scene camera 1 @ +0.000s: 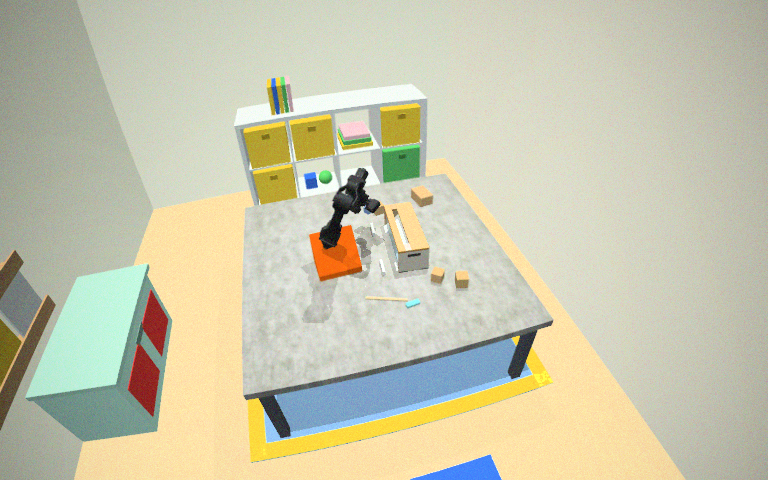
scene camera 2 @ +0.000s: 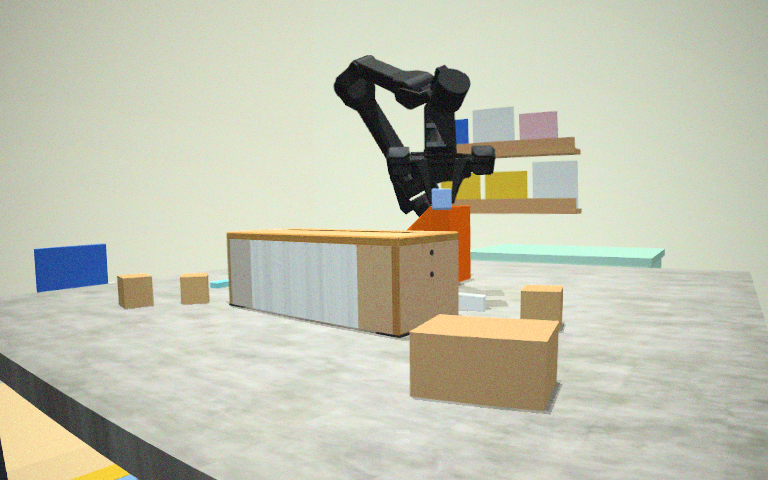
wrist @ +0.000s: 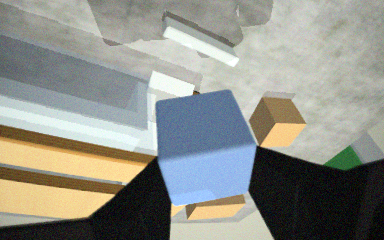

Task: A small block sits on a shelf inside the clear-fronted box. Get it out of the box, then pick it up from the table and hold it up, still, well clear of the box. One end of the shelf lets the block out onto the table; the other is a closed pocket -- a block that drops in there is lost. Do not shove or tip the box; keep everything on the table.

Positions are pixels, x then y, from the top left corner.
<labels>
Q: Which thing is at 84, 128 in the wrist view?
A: A wooden box.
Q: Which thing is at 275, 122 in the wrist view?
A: A tan cube.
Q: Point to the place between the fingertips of the gripper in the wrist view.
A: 201, 156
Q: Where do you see a tan cube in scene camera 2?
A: At 135, 290
</labels>
